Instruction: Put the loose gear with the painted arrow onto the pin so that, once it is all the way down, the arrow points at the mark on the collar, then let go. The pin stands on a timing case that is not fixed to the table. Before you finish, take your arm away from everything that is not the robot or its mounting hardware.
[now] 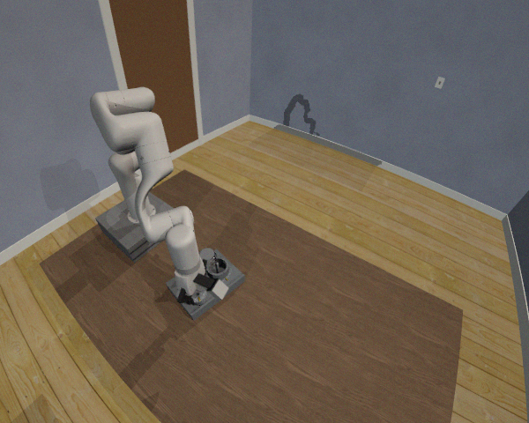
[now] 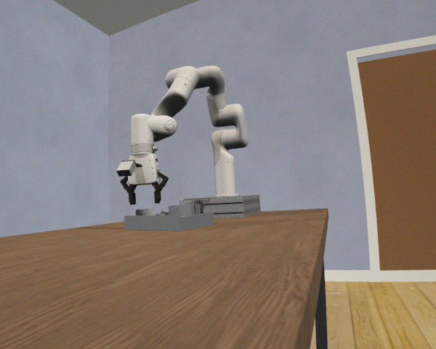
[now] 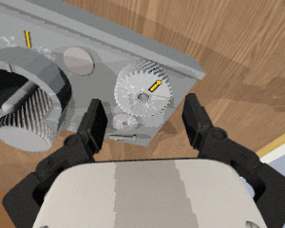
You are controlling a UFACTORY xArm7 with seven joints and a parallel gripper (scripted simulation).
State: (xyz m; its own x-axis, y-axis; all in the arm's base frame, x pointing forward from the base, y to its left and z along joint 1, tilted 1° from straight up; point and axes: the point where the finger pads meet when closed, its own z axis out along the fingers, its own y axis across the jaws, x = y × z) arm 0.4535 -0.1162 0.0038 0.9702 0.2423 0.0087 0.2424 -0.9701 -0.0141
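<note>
The gear lies 4 cm below my hand. The rest, counted from my hand: short peg (11 cm behind, 5 cm below, 1 cm to the left).
</note>
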